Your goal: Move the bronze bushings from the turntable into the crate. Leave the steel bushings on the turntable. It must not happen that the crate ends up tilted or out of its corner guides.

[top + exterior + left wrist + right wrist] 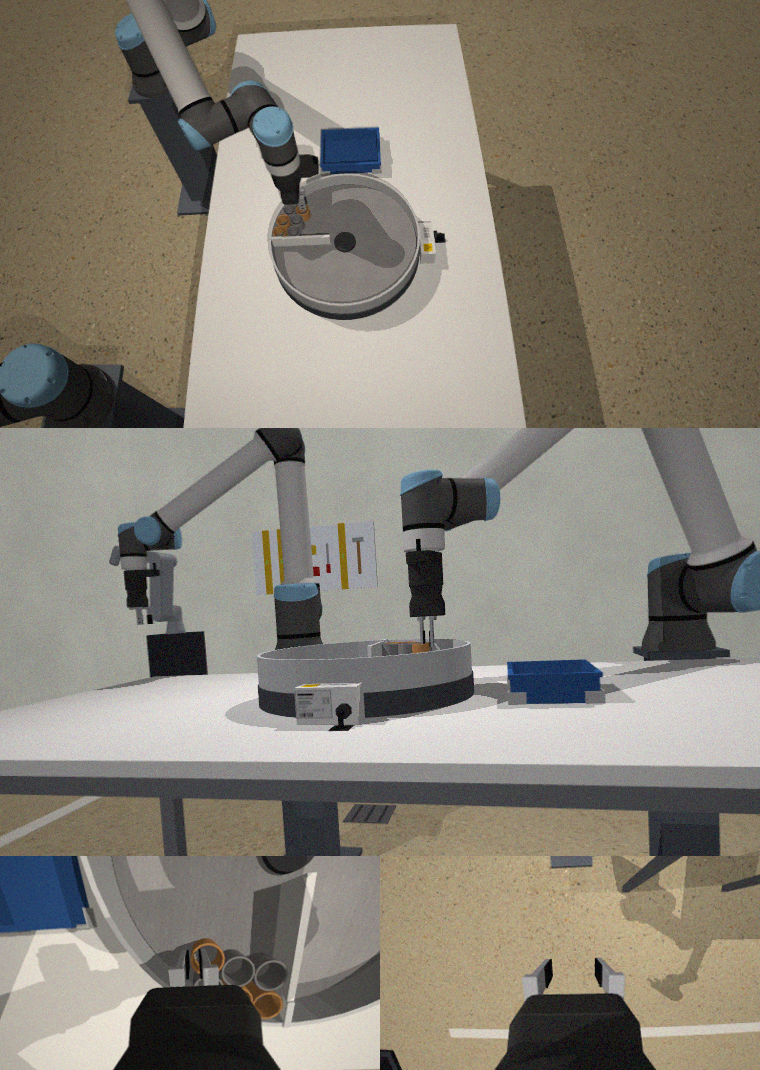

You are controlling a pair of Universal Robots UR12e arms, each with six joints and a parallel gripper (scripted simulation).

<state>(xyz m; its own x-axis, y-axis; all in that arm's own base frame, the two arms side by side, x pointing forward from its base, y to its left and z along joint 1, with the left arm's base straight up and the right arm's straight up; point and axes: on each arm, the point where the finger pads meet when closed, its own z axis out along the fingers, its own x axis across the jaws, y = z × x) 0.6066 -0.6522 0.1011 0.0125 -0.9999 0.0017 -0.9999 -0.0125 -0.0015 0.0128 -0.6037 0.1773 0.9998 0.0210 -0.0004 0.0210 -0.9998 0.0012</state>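
The blue crate is 24 cm to the left of my left hand, 13 cm ahead of it and 8 cm below it.
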